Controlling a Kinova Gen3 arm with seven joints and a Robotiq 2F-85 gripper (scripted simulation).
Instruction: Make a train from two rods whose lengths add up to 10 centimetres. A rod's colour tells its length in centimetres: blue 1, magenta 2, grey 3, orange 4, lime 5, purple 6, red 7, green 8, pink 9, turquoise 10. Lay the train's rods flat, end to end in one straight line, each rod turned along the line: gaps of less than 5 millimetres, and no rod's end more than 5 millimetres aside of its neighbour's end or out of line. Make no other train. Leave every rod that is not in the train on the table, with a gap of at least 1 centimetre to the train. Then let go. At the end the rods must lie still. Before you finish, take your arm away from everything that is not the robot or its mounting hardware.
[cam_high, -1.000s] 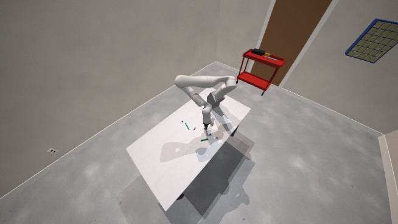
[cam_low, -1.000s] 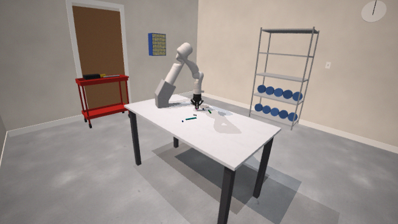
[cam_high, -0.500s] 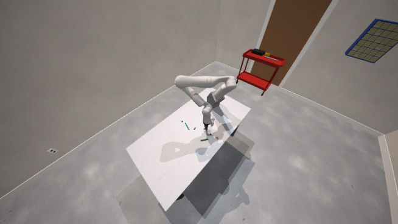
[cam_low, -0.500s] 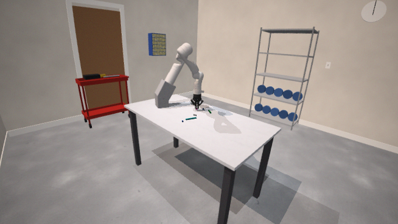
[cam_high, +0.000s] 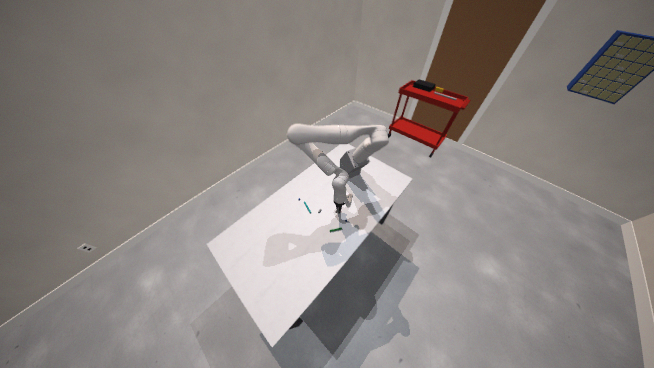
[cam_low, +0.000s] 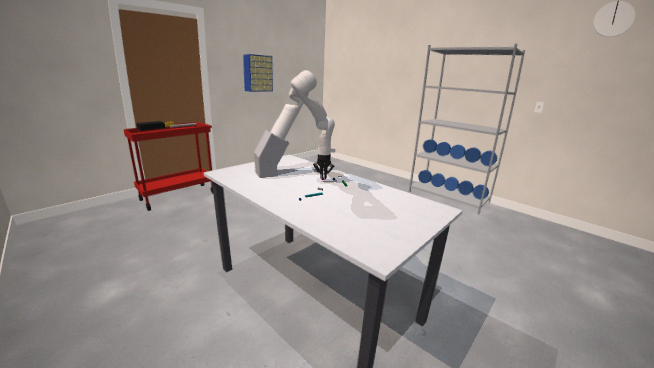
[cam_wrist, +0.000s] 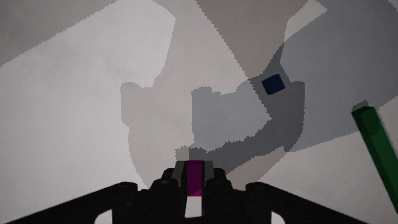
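Now: hand 100 mm short of the green rod, 80 mm to the right of it and 30 mm above it. Round my hand: grey rod (90 mm ahead, 90 mm to the right, 30 mm below); then turquoise rod (150 mm ahead, 170 mm to the right, 30 mm below); then magenta rod (10 mm below).
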